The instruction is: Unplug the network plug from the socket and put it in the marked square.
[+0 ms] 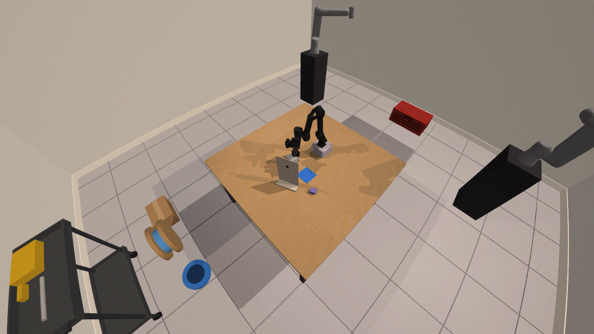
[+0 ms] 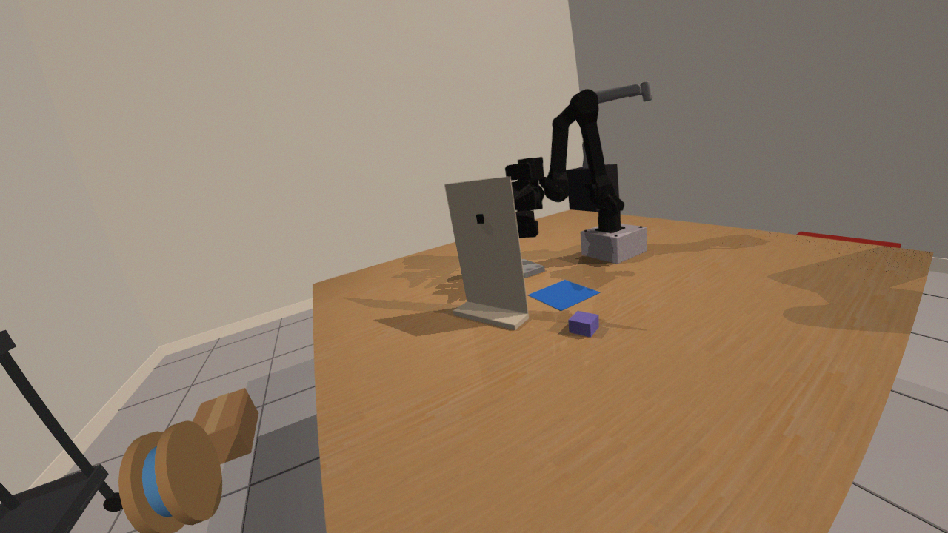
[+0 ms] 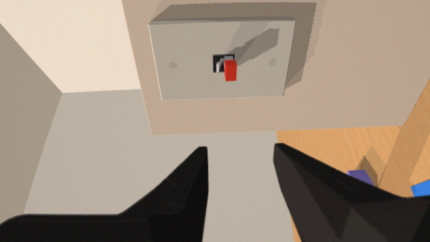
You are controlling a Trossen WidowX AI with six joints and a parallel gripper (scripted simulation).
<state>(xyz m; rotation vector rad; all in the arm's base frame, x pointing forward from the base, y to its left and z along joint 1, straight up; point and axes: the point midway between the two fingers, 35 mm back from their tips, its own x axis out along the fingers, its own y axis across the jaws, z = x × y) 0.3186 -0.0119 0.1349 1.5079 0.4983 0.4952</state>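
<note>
The blue square is 5 cm behind my gripper tip, 9 cm to the left of it and 21 cm below it. The rest, counted from my gripper tip: flat grey bracket (9 cm behind, 12 cm to the right, 20 cm below); small purple block (3 cm ahead, 23 cm to the left, 20 cm below); grey upright panel (11 cm ahead, 5 cm to the left, 8 cm below).
</note>
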